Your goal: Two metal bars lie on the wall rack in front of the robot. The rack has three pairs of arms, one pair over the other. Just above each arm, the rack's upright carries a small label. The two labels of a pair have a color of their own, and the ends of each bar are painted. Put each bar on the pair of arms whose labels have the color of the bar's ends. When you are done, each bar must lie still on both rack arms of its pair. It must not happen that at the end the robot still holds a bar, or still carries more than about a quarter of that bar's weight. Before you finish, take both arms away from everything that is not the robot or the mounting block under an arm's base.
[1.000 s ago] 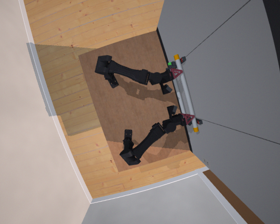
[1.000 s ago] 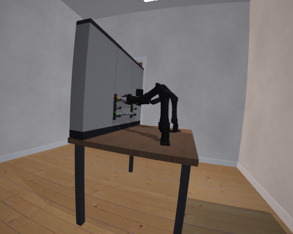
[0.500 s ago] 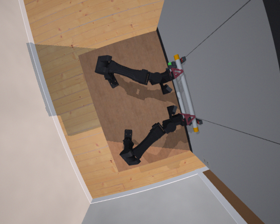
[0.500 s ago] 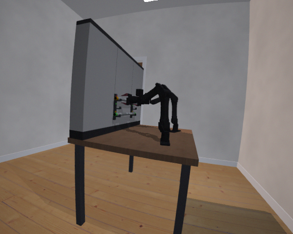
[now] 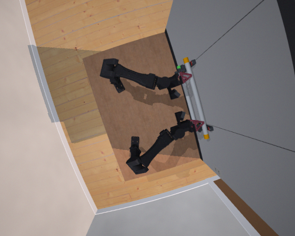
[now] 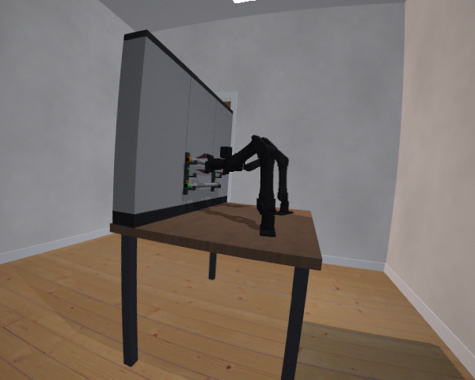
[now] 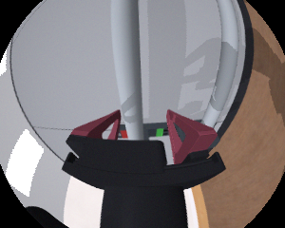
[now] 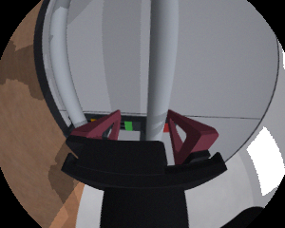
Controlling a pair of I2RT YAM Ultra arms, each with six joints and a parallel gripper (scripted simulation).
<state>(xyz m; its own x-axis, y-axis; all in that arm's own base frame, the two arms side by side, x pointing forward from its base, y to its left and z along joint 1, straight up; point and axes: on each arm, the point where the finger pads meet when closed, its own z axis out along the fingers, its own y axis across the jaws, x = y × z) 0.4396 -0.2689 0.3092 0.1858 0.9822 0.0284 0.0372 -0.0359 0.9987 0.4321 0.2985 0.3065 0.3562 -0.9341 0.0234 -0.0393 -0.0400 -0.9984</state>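
Right now the green-ended bar is 16 cm to the left of my right hand and 13 cm below it. From my right hand the other things lie so: metal bar 15 cm to the left, 2 cm above; grey wall panel 10 cm ahead, 18 cm to the left, 12 cm above.
Right now my left hand is 2 cm short of the green-ended bar, 14 cm to the left of it and 13 cm above it. From my left hand the other things lie so: metal bar: 2 cm ahead, 15 cm to the right, 2 cm above; grey wall panel: 11 cm ahead, 12 cm to the right, 12 cm above.
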